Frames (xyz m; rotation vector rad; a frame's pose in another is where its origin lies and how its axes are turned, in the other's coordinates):
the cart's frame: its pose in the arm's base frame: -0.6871 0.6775 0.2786 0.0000 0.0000 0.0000
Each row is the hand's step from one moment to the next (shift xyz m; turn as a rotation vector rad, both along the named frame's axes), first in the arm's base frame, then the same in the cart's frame.
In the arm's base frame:
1: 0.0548 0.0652 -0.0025 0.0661 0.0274 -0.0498
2: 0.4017 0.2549 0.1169 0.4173 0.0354 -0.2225
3: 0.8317 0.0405 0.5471 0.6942 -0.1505 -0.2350
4: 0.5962 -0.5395 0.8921 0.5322 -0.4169 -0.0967
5: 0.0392 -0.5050 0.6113 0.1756 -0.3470 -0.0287
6: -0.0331 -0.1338 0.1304 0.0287 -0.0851 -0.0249
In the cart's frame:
1: 0.0548 0.0652 -0.0025 0.0661 0.0274 -0.0498
2: 0.4017 0.2549 0.1169 0.4173 0.0354 -0.2225
3: 0.8317 0.0405 0.5471 0.6942 -0.1505 -0.2350
4: 0.5962 -0.5395 0.8921 0.5322 -0.4169 -0.0967
5: 0.0392 -0.5050 0.6113 0.1756 -0.3470 -0.0287
6: -0.0331 -0.1338 0.1304 0.0287 -0.0851 -0.0249

